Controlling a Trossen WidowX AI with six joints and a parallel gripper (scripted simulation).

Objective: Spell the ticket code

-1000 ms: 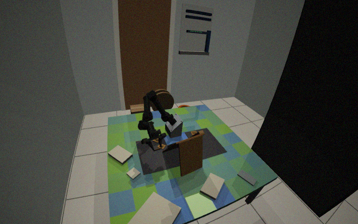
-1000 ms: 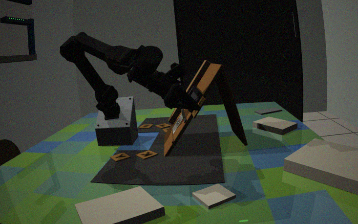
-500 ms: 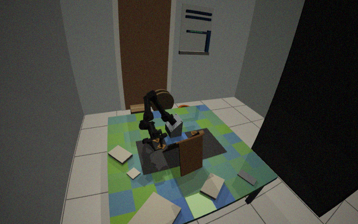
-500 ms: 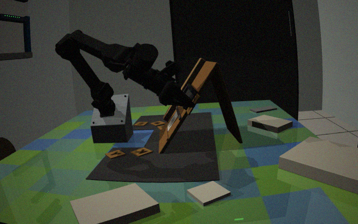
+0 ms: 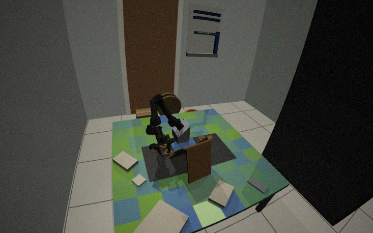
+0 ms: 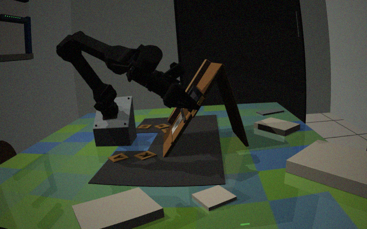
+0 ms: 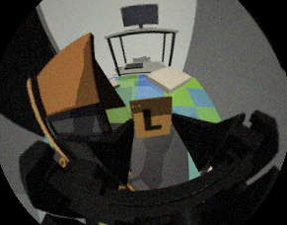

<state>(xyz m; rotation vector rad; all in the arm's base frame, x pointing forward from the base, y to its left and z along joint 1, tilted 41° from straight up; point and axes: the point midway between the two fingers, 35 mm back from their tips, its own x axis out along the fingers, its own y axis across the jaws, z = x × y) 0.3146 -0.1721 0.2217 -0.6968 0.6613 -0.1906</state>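
My gripper tip is 190 mm to the right of the white ticket, 90 mm above it and 70 mm past it. Also, from my gripper tip: dark mat: 250 mm to the left, 170 mm below, 140 mm behind; then orange letter tile marked l: right at my gripper tip; then orange letter tile marked f: 460 mm to the left, 170 mm below, 150 mm behind.
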